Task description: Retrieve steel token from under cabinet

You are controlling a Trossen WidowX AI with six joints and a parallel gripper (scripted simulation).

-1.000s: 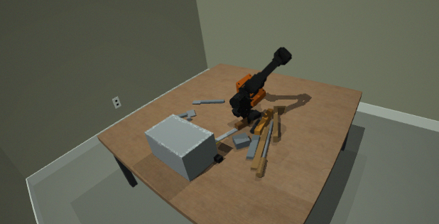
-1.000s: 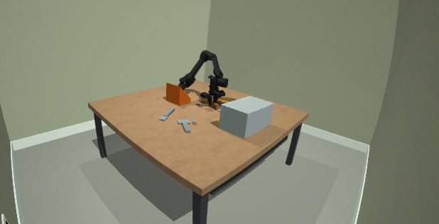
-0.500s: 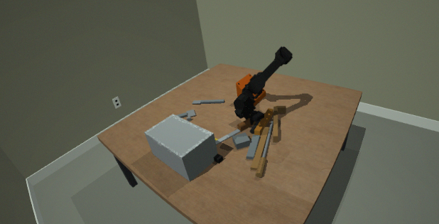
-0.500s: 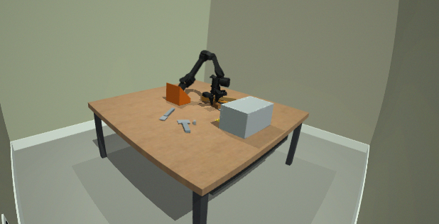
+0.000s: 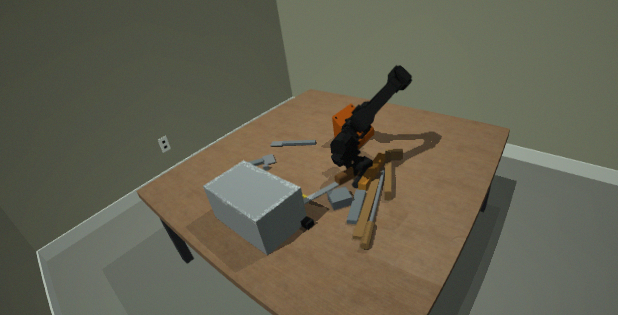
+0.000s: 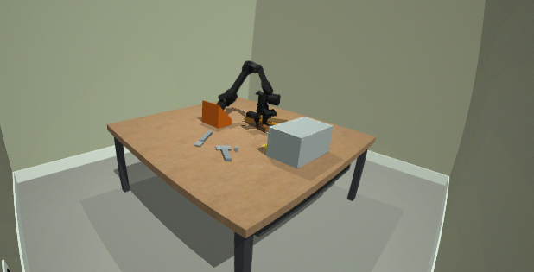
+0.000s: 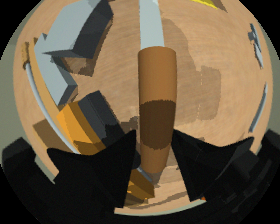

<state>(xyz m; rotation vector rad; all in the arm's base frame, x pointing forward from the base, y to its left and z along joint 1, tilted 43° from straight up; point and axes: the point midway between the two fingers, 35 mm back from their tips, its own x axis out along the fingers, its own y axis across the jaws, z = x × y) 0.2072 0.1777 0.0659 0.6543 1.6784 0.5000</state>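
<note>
Right now my gripper tip is 6 cm to the right of the orange bar, 6 cm past it and 1 cm below it. From my gripper tip the other things lie so: grey block 14 cm ahead, 7 cm to the left, 1 cm above; then wooden stick 17 cm to the left, 11 cm ahead; then grey t-piece 40 cm to the right, 18 cm ahead.
</note>
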